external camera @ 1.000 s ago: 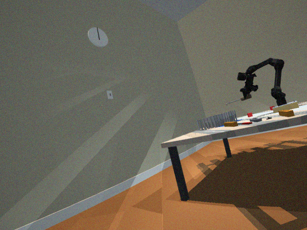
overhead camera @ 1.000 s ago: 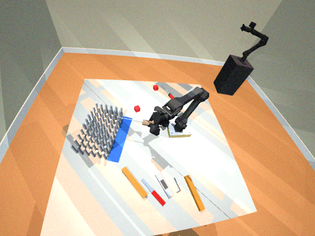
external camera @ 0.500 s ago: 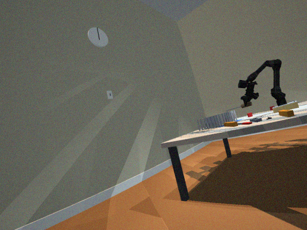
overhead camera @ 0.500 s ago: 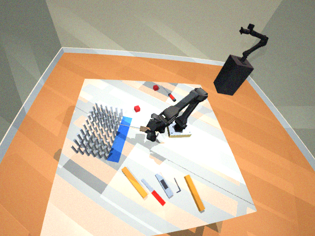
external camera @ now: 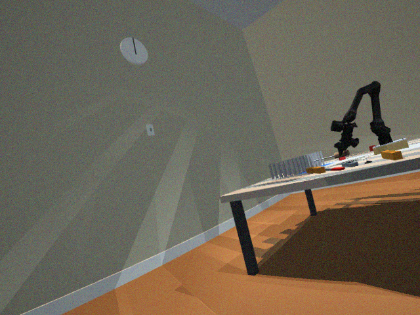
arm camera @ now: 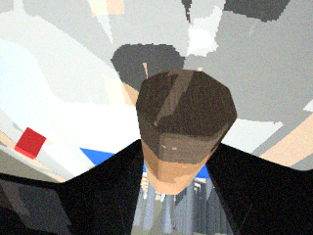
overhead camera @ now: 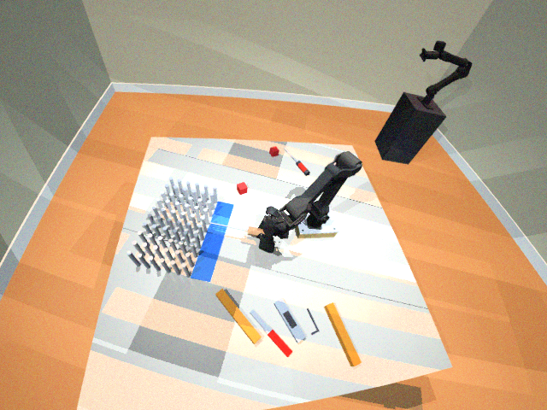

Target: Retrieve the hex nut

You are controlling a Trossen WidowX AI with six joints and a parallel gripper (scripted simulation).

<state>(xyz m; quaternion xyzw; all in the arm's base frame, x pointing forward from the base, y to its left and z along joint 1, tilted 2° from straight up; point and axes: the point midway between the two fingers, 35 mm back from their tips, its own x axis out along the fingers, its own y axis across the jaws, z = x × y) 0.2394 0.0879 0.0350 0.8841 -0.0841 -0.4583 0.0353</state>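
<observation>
The blue taped strip lies 180 mm ahead of my gripper tip, 50 mm below it and 20 mm to the left of it. Also, from my gripper tip: hex nut 350 mm ahead, 40 mm to the right, 40 mm below; then wooden-handled hook tool 100 mm ahead, 10 mm to the right; then grey block 330 mm to the left, 140 mm behind, 30 mm below.
</observation>
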